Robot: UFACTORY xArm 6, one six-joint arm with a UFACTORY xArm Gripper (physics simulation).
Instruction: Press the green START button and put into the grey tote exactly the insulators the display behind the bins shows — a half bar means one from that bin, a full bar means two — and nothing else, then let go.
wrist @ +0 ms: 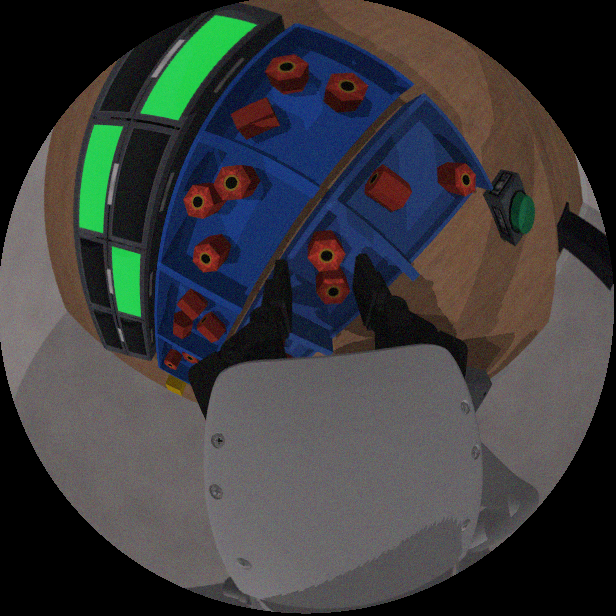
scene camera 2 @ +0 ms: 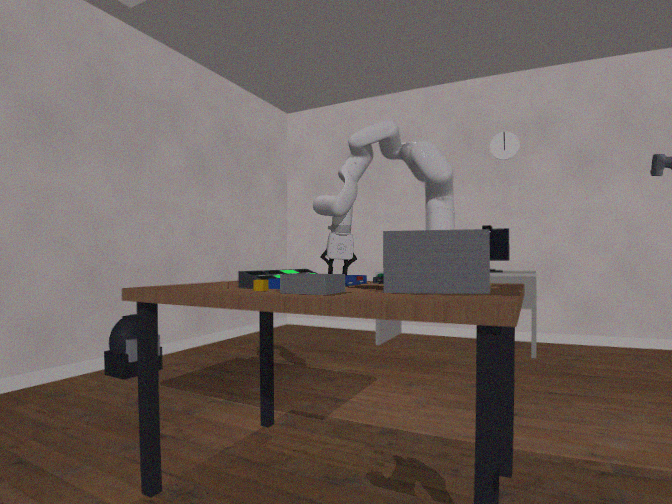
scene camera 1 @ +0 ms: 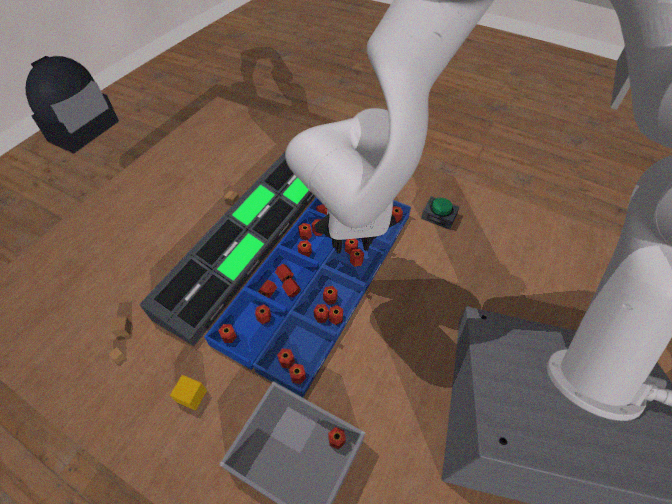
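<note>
My gripper (wrist: pixel 321 274) is open and empty. Its black fingers straddle two upright red insulators (wrist: pixel 328 268) in a blue bin (scene camera 1: pixel 352 260) in the column away from the display. It also shows in scene camera 1 (scene camera 1: pixel 351 246), and from the side (scene camera 2: pixel 337 265) just above the bins. The display (scene camera 1: pixel 238 238) behind the bins has three green bars lit; my arm hides part of one. The grey tote (scene camera 1: pixel 293 444) holds one red insulator (scene camera 1: pixel 337 437). The green START button (scene camera 1: pixel 442 206) sits right of the bins.
The other blue bins (scene camera 1: pixel 293 303) hold several red insulators, some lying on their sides. A yellow cube (scene camera 1: pixel 188 391) and small tan blocks (scene camera 1: pixel 122 325) lie left of the tote. The grey robot pedestal (scene camera 1: pixel 537 412) stands to the right.
</note>
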